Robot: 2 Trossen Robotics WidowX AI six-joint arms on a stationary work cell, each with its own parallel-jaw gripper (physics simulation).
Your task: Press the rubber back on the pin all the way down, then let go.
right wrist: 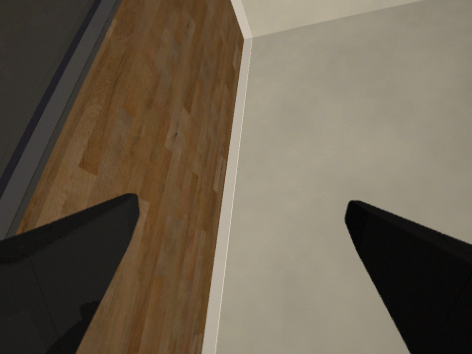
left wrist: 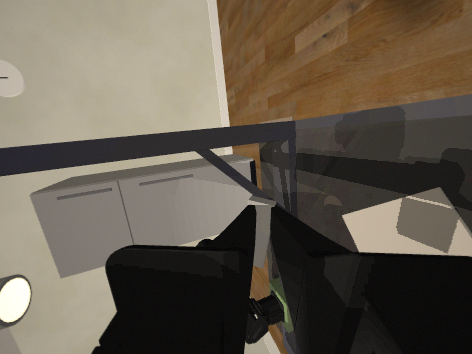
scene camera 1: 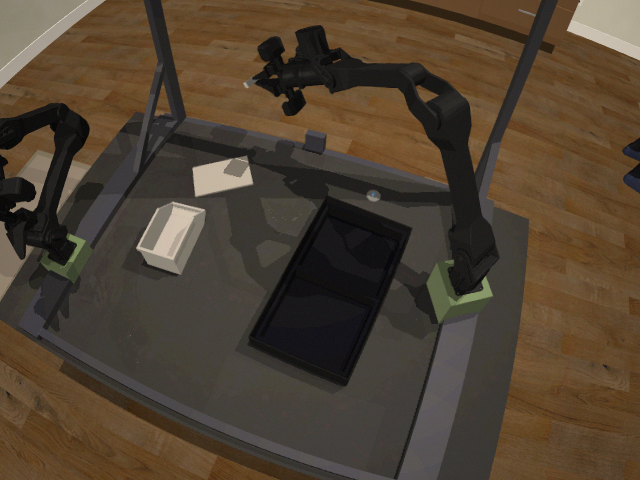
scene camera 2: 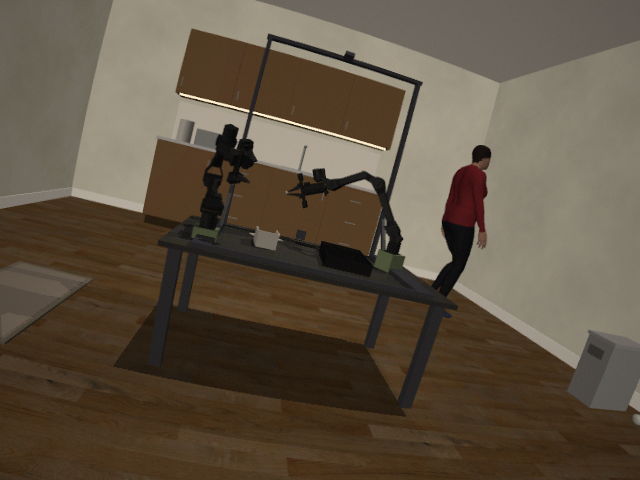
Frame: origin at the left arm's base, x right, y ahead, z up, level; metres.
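Seen in the pictures: left gripper, fingertip midpoint: (left wrist: pixel 262 212) (scene camera 1: pixel 253 80) (scene camera 2: pixel 286 193); right gripper, fingertip midpoint: (right wrist: pixel 244 207) (scene camera 1: pixel 7 255) (scene camera 2: pixel 252 172); left arm's base, link origin: (scene camera 1: pixel 465 279) (scene camera 2: pixel 392 252); right arm's base, link origin: (left wrist: pixel 278 305) (scene camera 1: pixel 62 251) (scene camera 2: pixel 206 227).
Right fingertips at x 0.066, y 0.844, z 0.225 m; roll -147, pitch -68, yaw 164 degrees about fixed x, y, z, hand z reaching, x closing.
Note:
Pixels of each thing's top centre, then the offset from my right fingertips to it. "*": a spot on its surface instead. Level surfaces: height alone.
- small pale grey piece, top centre: (left wrist: pixel 238 237) (scene camera 1: pixel 250 77) (scene camera 2: pixel 287 190) dz -0.062, dx +0.434, dy -0.471 m
- small round clear disc, top centre: (scene camera 1: pixel 374 192) dz -0.306, dx +0.239, dy -0.736 m
- black two-part tray, top centre: (scene camera 1: pixel 336 279) (scene camera 2: pixel 345 252) dz -0.267, dx +0.006, dy -0.592 m
- table, surface height: dz -0.318 m
- open white box, surface spot: (scene camera 1: pixel 183 248) * dz -0.272, dx +0.136, dy -0.277 m
- flat white panel, top centre: (left wrist: pixel 396 238) (scene camera 1: pixel 221 175) dz -0.313, dx +0.367, dy -0.371 m
My left gripper (scene camera 1: pixel 255 82) (scene camera 2: pixel 293 192) (left wrist: pixel 262 212) is shut on a small pale grey piece (scene camera 1: pixel 248 83) (scene camera 2: pixel 287 192) (left wrist: pixel 261 200), high above the far edge of the table. The piece sticks out past the fingertips; I cannot tell whether it is the rubber back, the pin or both together. A small round clear disc (scene camera 1: pixel 373 195) with a blue middle lies on the table beyond the black tray; whether it belongs to the pin is too small to tell. My right gripper (right wrist: pixel 244 207) is open and empty, at the left of scene camera 1.
A black two-part tray (scene camera 1: pixel 298 354) (scene camera 2: pixel 345 261) lies on the table (scene camera 1: pixel 196 356). An open white box (scene camera 1: pixel 183 248) (scene camera 2: pixel 266 240) and a flat white panel (scene camera 1: pixel 211 178) (left wrist: pixel 372 225) are left of it. Frame posts (scene camera 1: pixel 168 67) (scene camera 2: pixel 405 139) rise from the table sides.

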